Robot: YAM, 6 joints.
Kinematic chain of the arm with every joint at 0, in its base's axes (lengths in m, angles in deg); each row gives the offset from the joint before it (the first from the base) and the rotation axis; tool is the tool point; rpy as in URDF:
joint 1: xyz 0 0 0.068 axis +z
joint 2: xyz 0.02 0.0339 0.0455 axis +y
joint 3: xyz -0.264 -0.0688 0 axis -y
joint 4: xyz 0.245 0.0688 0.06 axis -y
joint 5: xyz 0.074 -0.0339 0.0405 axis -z
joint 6: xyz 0.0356 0 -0.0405 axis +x
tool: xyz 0 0 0 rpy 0 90 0
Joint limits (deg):
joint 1: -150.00..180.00
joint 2: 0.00..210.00
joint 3: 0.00..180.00
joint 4: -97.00..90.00
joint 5: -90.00..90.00
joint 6: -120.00..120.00
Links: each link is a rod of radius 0.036 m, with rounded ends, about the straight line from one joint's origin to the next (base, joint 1, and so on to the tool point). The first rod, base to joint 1, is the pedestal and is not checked.
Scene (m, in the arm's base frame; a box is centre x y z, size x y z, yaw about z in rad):
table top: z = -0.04
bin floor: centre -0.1 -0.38 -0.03 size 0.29 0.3 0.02 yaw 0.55
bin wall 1: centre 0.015 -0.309 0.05 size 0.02 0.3 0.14 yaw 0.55
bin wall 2: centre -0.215 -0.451 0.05 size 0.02 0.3 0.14 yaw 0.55
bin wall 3: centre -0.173 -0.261 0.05 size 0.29 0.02 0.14 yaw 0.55
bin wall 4: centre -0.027 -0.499 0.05 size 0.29 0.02 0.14 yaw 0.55
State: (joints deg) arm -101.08 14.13 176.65 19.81 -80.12 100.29
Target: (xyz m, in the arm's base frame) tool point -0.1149 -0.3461 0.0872
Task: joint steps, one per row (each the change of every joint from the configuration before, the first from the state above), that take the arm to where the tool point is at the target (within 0.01 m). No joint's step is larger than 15 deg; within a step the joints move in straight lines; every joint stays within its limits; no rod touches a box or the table.
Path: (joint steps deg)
1: -1.58 13.19 -14.50 -3.29 0.83 0.00
2: -1.58 13.19 -14.50 -3.30 0.82 0.00
3: -1.59 13.20 -14.50 -3.29 0.83 0.00
4: -1.58 13.19 -14.50 -3.29 0.83 0.00
5: -1.58 13.19 -14.50 -3.30 0.83 0.00
6: -1.58 13.19 -14.49 -3.29 0.82 0.00
7: -1.58 13.19 -14.50 -3.29 0.83 0.00
8: -1.59 13.20 -14.50 -3.30 0.83 0.00

